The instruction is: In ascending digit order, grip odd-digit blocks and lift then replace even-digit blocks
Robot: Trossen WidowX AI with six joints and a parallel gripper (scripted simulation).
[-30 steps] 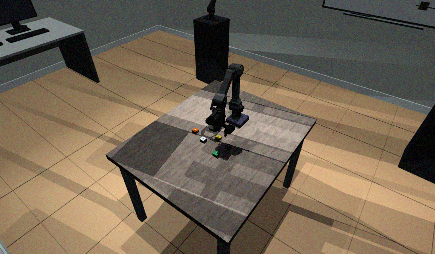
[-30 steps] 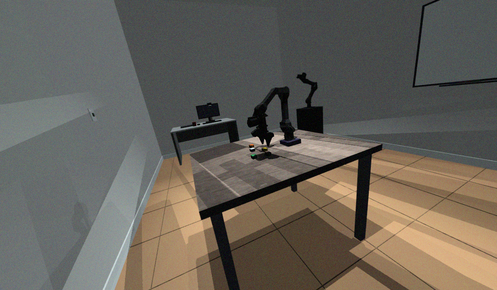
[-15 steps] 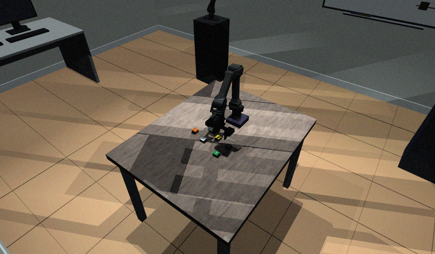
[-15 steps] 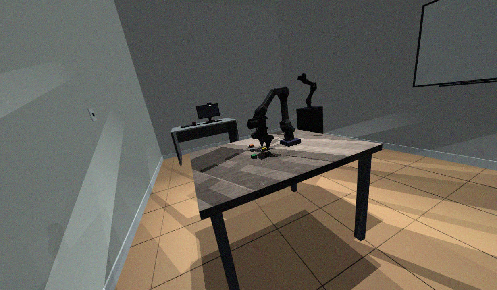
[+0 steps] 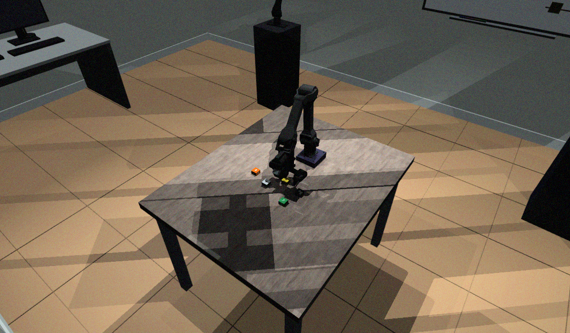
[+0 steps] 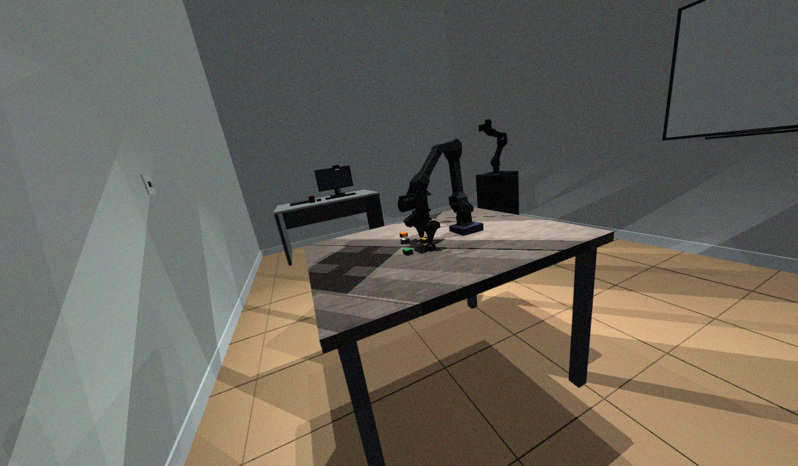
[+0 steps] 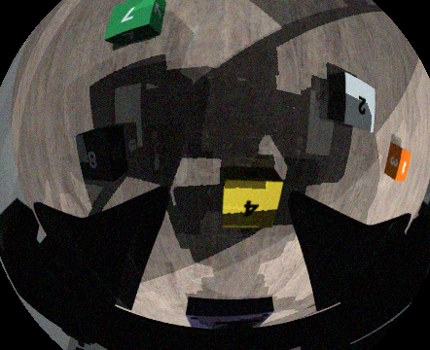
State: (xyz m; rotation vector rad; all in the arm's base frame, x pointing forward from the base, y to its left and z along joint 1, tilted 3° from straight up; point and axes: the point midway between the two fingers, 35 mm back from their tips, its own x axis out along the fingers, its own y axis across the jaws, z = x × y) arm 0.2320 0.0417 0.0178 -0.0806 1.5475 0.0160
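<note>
The yellow block is 1 cm to the right of my gripper tip. Also, from my gripper tip: white block: 7 cm ahead, 7 cm to the right; then black block: 2 cm ahead, 9 cm to the left; then green block: 12 cm ahead, 7 cm to the left.
</note>
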